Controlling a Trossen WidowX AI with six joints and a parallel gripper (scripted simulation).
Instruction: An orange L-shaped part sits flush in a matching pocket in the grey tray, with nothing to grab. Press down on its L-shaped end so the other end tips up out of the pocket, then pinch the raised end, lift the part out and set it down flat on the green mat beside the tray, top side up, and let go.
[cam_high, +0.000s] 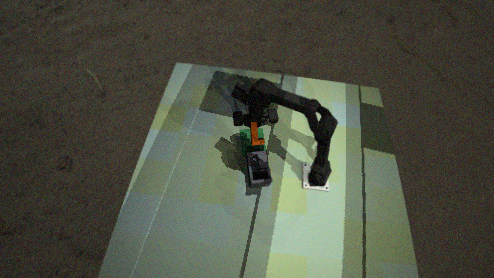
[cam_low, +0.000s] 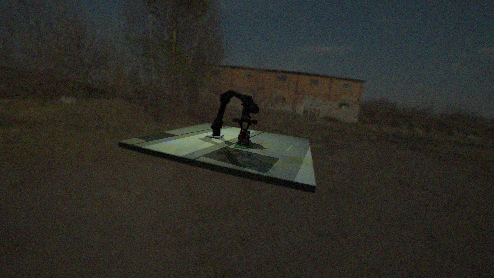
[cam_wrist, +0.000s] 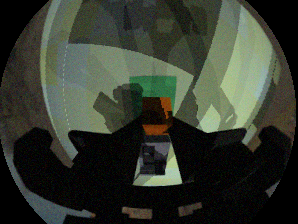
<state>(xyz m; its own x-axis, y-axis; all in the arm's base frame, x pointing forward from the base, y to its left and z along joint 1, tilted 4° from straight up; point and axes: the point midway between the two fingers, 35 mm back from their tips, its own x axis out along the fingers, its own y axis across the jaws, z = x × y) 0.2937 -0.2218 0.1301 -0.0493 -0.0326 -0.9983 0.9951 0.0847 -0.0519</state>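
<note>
The green mat lies 13 cm below my gripper tip and 2 cm to the left of it. From my gripper tip the other things lie so: orange L-shaped part: 3 cm to the left, 3 cm below, 2 cm behind.
</note>
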